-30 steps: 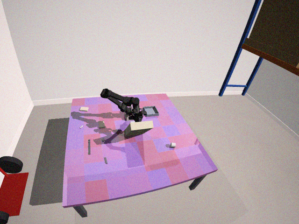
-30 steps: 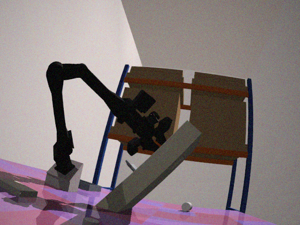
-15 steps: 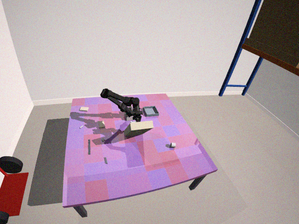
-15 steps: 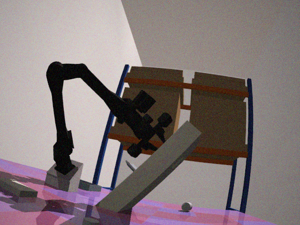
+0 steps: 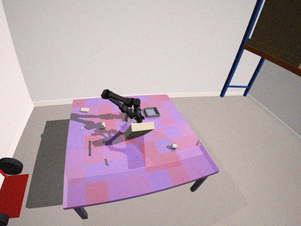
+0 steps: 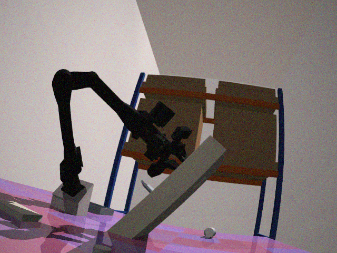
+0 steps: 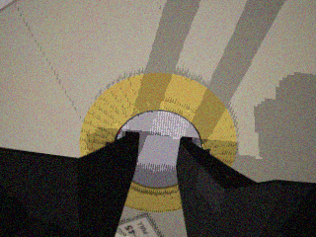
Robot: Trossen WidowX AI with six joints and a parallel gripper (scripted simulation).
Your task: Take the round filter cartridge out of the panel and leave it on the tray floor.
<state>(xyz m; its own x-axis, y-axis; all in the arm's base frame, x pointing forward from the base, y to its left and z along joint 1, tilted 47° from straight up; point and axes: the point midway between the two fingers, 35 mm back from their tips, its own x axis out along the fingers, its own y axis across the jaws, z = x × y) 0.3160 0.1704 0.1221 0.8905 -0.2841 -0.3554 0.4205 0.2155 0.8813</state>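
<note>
Right now the sloped service panel is 4 cm behind my gripper tip and 8 cm below it. The rest, counted from my gripper tip: white round filter cartridge (1 cm ahead, 1 cm below); grey tray (45 cm behind, 24 cm to the left, 21 cm below).
</note>
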